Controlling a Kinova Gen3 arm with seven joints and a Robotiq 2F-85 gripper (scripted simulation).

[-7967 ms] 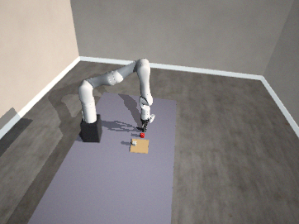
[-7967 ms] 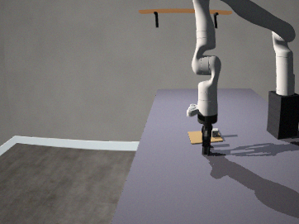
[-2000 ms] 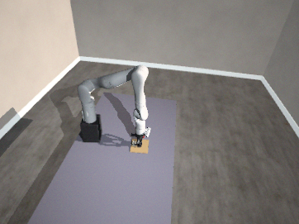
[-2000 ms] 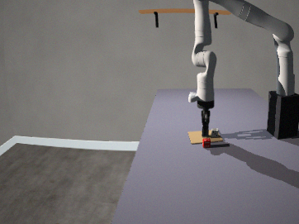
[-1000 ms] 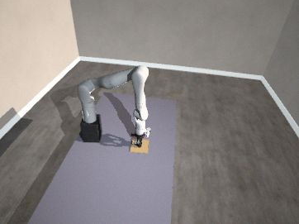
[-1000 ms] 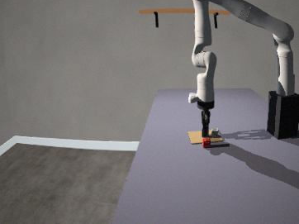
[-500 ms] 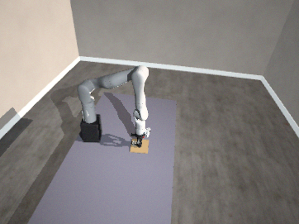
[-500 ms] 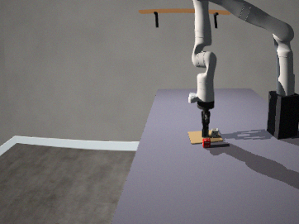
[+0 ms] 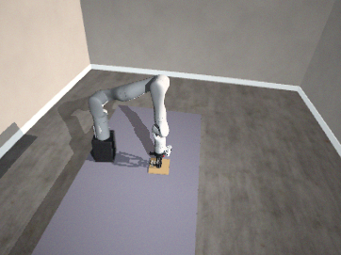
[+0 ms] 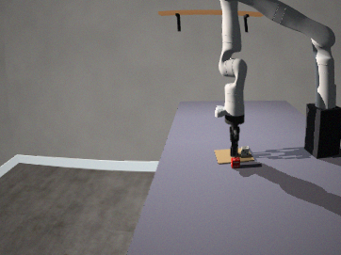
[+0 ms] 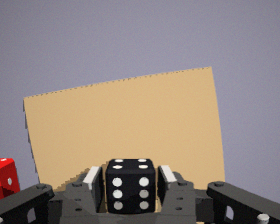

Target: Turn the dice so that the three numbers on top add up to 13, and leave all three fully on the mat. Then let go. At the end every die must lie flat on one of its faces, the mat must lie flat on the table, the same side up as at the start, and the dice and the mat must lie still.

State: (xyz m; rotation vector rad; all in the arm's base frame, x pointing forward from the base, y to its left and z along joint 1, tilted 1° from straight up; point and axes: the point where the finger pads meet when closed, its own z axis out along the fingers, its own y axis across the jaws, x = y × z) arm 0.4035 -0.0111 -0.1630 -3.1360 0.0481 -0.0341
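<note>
Now: the black die 10 mm below my hand. Round my hand: tan mat (20 mm below); red die (110 mm to the left, 10 mm below); white die (40 mm behind, 10 mm below).
</note>
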